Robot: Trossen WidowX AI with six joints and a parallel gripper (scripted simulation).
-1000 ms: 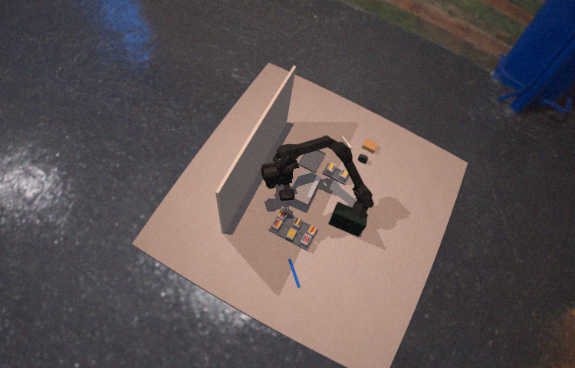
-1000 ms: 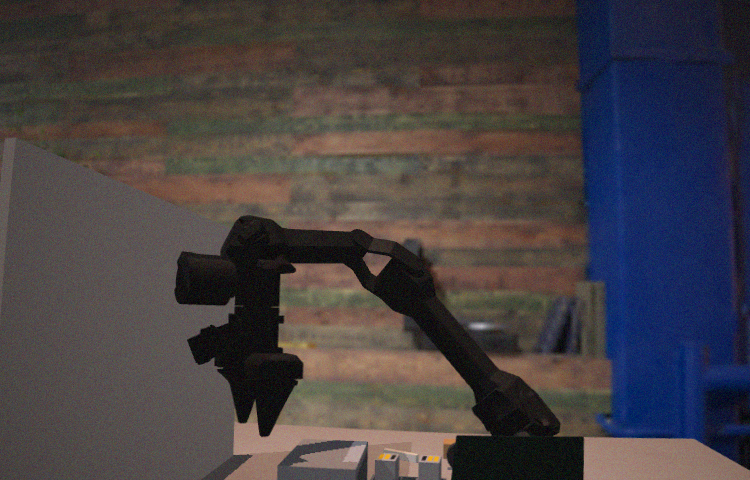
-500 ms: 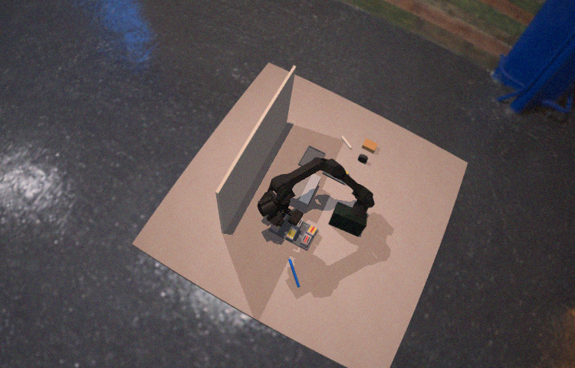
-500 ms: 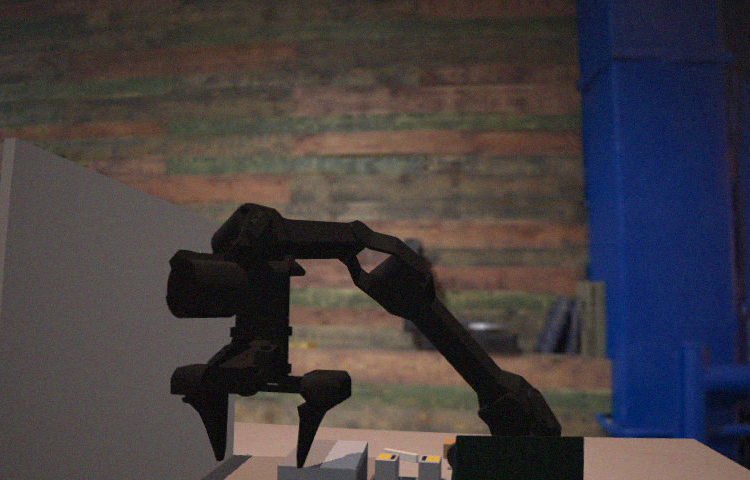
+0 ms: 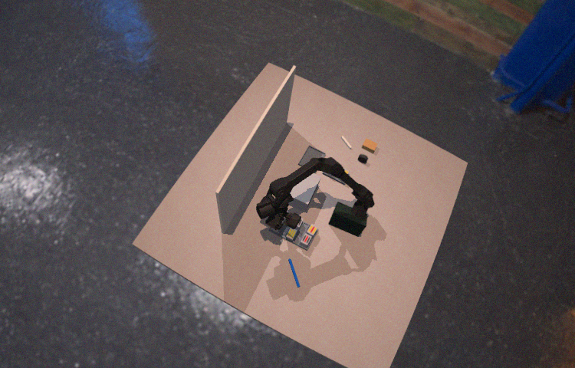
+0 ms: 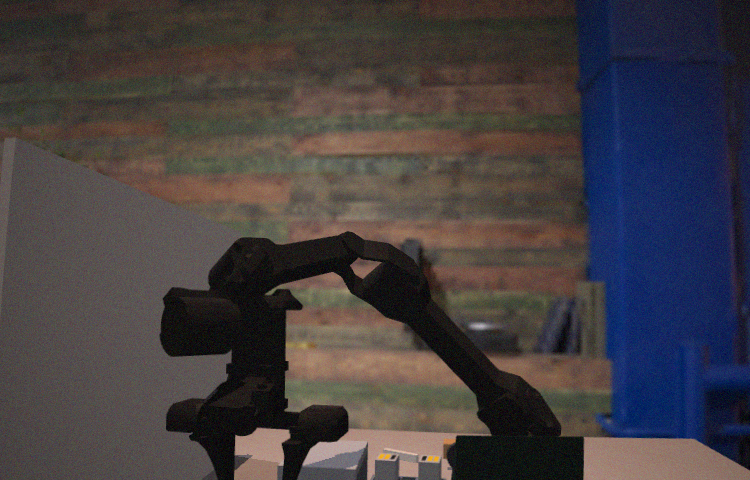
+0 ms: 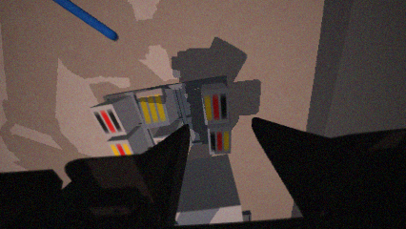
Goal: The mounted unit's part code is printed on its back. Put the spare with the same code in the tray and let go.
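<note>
My gripper tip is 410 mm to the left of the dark grey tray, 90 mm above it and 30 mm short of it. From my gripper tip the other things lie so: blue stick (180 mm behind, 160 mm to the left, 90 mm below); then grey mounted unit (200 mm to the right, 40 mm below, 30 mm behind); then grey wall panel (220 mm ahead, 190 mm to the right, 130 mm above).
</note>
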